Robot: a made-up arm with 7 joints. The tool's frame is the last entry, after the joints.
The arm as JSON. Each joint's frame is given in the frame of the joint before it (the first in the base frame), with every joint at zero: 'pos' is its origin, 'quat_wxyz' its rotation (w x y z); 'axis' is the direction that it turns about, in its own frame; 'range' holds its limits. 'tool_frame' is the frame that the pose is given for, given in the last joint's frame.
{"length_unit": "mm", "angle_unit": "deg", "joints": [
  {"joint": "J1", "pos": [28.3, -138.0, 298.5], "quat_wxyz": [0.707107, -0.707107, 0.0, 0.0], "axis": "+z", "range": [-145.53, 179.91]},
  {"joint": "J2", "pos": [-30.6, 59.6, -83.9], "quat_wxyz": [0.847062, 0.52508, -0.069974, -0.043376], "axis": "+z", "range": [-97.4, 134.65]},
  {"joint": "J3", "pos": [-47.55, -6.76, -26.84], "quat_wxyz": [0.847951, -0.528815, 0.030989, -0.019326], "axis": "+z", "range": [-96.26, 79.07]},
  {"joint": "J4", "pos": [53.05, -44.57, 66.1], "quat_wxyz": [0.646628, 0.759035, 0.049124, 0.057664], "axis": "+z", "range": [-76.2, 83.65]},
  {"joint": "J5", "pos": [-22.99, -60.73, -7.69], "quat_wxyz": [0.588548, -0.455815, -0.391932, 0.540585], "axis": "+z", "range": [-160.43, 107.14]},
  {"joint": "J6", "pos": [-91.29, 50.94, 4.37], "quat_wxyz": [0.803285, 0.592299, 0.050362, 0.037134], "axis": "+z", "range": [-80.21, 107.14]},
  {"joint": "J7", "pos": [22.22, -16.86, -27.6], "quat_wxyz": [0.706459, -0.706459, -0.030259, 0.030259], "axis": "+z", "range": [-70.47, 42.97]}
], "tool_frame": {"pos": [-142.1, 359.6, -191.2], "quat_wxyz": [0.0, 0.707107, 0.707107, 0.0]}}
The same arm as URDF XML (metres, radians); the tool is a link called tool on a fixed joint. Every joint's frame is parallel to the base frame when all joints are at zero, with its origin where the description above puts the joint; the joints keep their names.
<robot name="arm">
  <link name="base_link"/>
  <link name="link1"/>
  <link name="link2"/>
  <link name="link3"/>
  <link name="link4"/>
  <link name="link5"/>
  <link name="link6"/>
  <link name="link7"/>
  <link name="tool"/>
  <joint name="J1" type="revolute">
    <parent link="base_link"/>
    <child link="link1"/>
    <origin xyz="0.0283 -0.138 0.2985"/>
    <axis xyz="0 1 0"/>
    <limit lower="-2.54" upper="3.14"/>
  </joint>
  <joint name="J2" type="revolute">
    <parent link="link1"/>
    <child link="link2"/>
    <origin xyz="-0.0306 -0.0839 -0.0596"/>
    <axis xyz="-0.164096 0.43879 0.883479"/>
    <limit lower="-1.7" upper="2.3501"/>
  </joint>
  <joint name="J3" type="revolute">
    <parent link="link2"/>
    <child link="link3"/>
    <origin xyz="-0.0425 -0.0213 -0.0277"/>
    <axis xyz="0 1 0"/>
    <limit lower="-1.6801" upper="1.38"/>
  </joint>
  <joint name="J4" type="revolute">
    <parent link="link3"/>
    <child link="link4"/>
    <origin xyz="0.0459 0.0661 0.0519"/>
    <axis xyz="0.0056 -0.157095 0.987568"/>
    <limit lower="-1.3299" upper="1.46"/>
  </joint>
  <joint name="J5" type="revolute">
    <parent link="link4"/>
    <child link="link5"/>
    <origin xyz="-0.0216 -0.0593 -0.0171"/>
    <axis xyz="-0.954969 0.044899 0.29329"/>
    <limit lower="-2.8" upper="1.8699"/>
  </joint>
  <joint name="J6" type="revolute">
    <parent link="link5"/>
    <child link="link6"/>
    <origin xyz="-0.0264 -0.0827 -0.0584"/>
    <axis xyz="0 0 1"/>
    <limit lower="-1.3999" upper="1.8699"/>
  </joint>
  <joint name="J7" type="revolute">
    <parent link="link6"/>
    <child link="link7"/>
    <origin xyz="0.0187 0.0207 -0.0276"/>
    <axis xyz="-1 0 0"/>
    <limit lower="-1.2299" upper="0.75"/>
  </joint>
  <joint name="tool_joint" type="fixed">
    <parent link="link7"/>
    <child link="tool"/>
    <origin xyz="0.1912 -0.1421 -0.3596" rpy="0 1.5708 0"/>
  </joint>
</robot>

